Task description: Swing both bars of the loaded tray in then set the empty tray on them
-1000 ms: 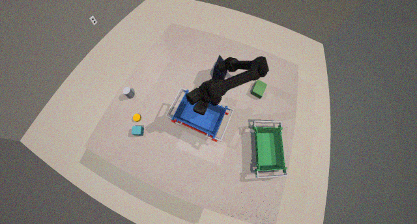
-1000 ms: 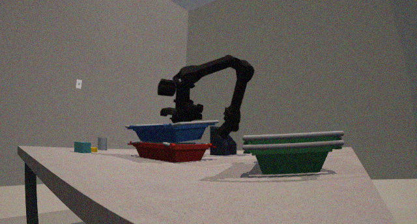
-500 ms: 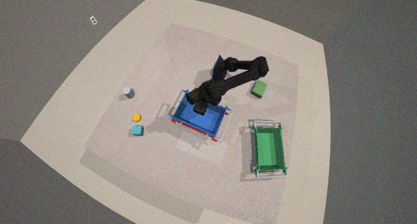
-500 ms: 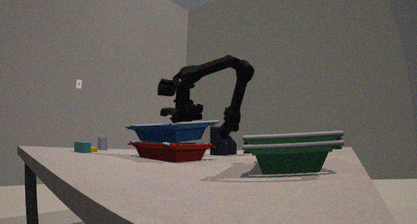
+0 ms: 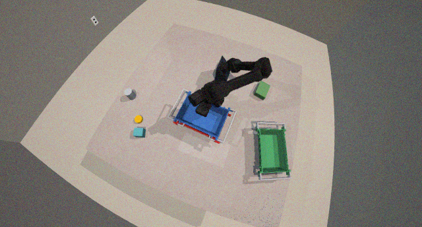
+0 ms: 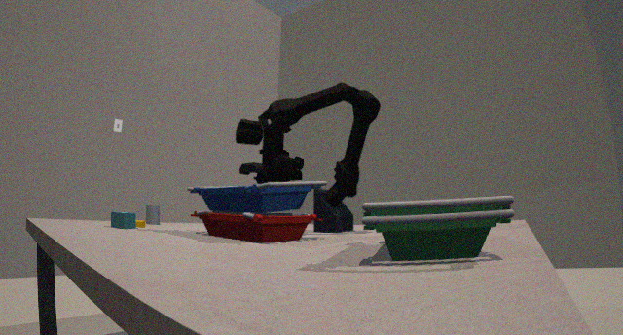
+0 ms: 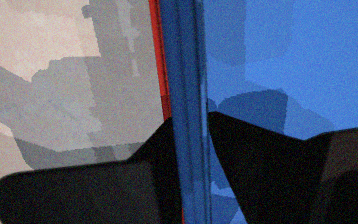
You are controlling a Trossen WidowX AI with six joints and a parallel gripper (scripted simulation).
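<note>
The blue tray lies 7 cm ahead of my gripper tip and 3 cm above it. From my gripper tip the other things lie so: yellow disc 23 cm ahead, 38 cm to the right, 8 cm below; then teal block 31 cm ahead, 32 cm to the right, 7 cm below; then green block 31 cm behind, 30 cm to the left, 7 cm below.
</note>
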